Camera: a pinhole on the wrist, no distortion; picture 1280 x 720 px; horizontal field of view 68.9 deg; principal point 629.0 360.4 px. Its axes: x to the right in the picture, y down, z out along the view. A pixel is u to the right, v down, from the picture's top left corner.
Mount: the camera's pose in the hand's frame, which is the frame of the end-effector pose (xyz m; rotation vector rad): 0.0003 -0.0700 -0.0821 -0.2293 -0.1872 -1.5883
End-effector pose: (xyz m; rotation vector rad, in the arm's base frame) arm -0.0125 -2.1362 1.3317 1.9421 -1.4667 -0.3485
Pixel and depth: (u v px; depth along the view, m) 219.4 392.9 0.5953
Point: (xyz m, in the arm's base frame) -0.4929 -2.3739 1.2448
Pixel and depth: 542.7 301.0 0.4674
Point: -0.2941 -2.2613 1.1254
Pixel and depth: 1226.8 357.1 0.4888
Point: -0.0990 -2.2707 0.8251
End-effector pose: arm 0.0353 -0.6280 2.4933 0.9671 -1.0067 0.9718
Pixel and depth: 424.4 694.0 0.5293
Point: -0.1672 -0.9155 2.8176
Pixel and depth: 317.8 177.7 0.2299
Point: -0.0616 -0.7315 2.4997
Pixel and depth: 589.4 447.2 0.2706
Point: -0.0056 -0.7847 2.5695
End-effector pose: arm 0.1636 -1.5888 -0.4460 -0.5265 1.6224 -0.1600
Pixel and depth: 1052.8 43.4 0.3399
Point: 0.4780 -1.5958 -0.3345
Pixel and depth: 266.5 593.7 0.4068
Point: 0.3739 -1.4211 -0.6630
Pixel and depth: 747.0 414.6 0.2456
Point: 0.3294 -1.5968 -0.4719
